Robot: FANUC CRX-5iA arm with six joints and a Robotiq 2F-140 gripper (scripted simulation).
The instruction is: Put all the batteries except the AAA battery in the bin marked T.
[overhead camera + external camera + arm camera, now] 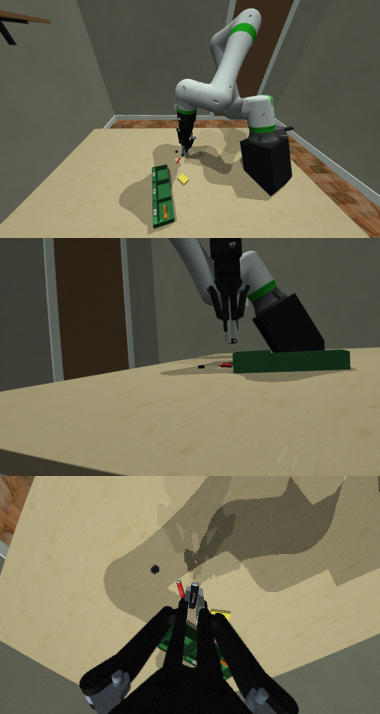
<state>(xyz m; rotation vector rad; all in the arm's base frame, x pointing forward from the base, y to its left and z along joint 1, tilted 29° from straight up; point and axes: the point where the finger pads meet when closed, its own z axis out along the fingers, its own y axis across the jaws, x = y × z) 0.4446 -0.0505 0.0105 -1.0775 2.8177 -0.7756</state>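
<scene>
My gripper is now 110 mm short of the orange battery, 260 mm to the right of it and 90 mm above it. Round my hand: small black round piece 50 mm ahead, 80 mm to the right, 100 mm below; red battery 40 mm ahead, 10 mm to the right, 100 mm below; black battery 30 mm below.
</scene>
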